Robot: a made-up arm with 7 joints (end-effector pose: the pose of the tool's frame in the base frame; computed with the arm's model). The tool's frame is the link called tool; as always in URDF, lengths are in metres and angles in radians.
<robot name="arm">
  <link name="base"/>
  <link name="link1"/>
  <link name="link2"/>
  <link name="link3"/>
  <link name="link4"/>
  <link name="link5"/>
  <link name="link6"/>
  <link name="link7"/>
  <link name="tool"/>
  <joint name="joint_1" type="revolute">
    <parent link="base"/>
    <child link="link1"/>
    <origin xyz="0 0 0.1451"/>
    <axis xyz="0 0 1"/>
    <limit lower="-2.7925" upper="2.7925"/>
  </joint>
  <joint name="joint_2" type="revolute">
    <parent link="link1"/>
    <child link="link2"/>
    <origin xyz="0 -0.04 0.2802"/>
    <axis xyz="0 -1 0"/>
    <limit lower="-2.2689" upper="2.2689"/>
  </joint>
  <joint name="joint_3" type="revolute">
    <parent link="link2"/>
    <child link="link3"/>
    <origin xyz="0 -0.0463 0.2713"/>
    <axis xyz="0 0 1"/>
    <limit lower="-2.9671" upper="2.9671"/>
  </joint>
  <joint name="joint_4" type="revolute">
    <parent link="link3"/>
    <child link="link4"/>
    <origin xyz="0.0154 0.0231 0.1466"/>
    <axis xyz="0 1 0"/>
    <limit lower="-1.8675" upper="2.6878"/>
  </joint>
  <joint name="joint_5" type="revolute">
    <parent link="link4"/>
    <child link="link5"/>
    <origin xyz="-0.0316 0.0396 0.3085"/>
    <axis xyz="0 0 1"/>
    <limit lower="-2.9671" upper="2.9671"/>
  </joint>
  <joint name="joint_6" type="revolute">
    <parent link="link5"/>
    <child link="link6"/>
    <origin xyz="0 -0.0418 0.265"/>
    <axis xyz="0 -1 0"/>
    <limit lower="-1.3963" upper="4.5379"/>
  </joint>
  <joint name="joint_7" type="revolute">
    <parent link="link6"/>
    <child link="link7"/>
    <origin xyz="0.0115 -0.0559 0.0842"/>
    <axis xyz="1 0 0"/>
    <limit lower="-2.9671" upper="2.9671"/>
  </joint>
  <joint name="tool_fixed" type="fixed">
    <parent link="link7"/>
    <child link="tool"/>
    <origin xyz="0 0 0" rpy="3.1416 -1.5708 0"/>
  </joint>
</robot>
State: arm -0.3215 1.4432 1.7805 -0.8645 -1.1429 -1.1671 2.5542
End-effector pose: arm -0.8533 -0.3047 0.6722 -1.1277 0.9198 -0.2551
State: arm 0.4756 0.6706 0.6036 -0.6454 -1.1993 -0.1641 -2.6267
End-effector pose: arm -0.5926 -0.6982 0.8676 0.7865 0.6285 1.1855
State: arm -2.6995 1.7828 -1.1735 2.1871 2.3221 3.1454 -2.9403
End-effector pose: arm -0.0347 0.4222 0.6608 -0.7114 -2.3889 0.7969
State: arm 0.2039 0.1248 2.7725 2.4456 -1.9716 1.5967 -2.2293
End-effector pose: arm -0.4623 -0.1854 0.3914 -2.4462 -1.2074 0.6370
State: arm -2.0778 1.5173 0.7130 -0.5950 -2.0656 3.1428 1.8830
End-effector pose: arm 0.1797 0.7896 0.1225 0.1114 1.8390 -0.2137
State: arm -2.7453 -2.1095 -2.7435 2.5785 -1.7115 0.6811 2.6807
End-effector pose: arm -0.2755 0.2930 0.7847 -0.0231 0.7113 -2.1505
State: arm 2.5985 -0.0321 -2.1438 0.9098 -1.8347 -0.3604 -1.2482
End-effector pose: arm 0.3958 0.3281 1.3548 1.5360 0.4163 -0.3945
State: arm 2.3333 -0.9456 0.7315 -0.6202 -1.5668 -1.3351 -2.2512
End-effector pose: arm -0.0536 0.6188 1.1493 0.6575 -2.9988 0.5810
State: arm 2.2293 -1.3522 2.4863 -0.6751 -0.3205 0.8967 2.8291
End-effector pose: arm -0.2632 0.9379 0.2340 0.4005 -1.6785 -1.5718
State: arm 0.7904 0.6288 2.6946 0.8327 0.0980 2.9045 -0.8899
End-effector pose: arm -0.5637 -0.4316 0.8902 0.1786 0.0339 -0.4592
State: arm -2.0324 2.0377 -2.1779 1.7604 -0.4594 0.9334 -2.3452
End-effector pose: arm -0.4706 0.4699 -0.1017 0.9088 -1.5749 0.2041
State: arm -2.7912 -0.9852 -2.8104 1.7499 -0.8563 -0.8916 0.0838
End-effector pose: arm -0.0472 0.2372 1.1412 2.3197 -0.2803 0.2925
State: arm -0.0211 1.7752 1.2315 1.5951 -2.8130 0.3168 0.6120
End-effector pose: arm -0.4432 0.6116 0.4055 -1.3148 -0.7253 1.3684
